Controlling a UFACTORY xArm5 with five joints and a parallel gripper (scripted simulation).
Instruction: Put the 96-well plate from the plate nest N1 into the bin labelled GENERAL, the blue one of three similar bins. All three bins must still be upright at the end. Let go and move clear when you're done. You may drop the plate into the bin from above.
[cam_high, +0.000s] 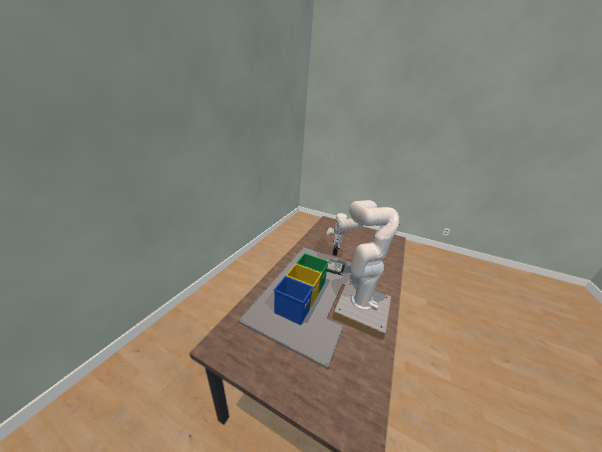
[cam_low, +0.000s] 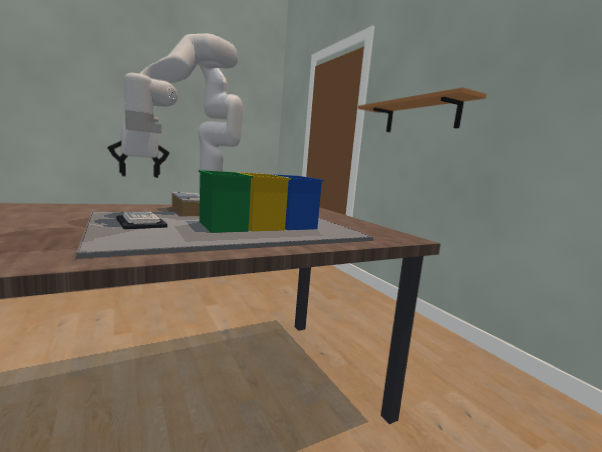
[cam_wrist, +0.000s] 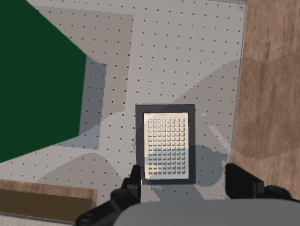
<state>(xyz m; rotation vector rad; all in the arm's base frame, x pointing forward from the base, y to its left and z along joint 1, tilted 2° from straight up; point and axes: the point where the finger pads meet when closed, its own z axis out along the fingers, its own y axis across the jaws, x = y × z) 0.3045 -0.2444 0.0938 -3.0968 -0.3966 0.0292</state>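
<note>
My hand is 140 mm above the white 96-well plate. Also, from my hand: plate nest N1 (150 mm below); yellow bin (30 mm ahead, 380 mm to the left, 70 mm below); green bin (50 mm ahead, 250 mm to the left, 70 mm below).
</note>
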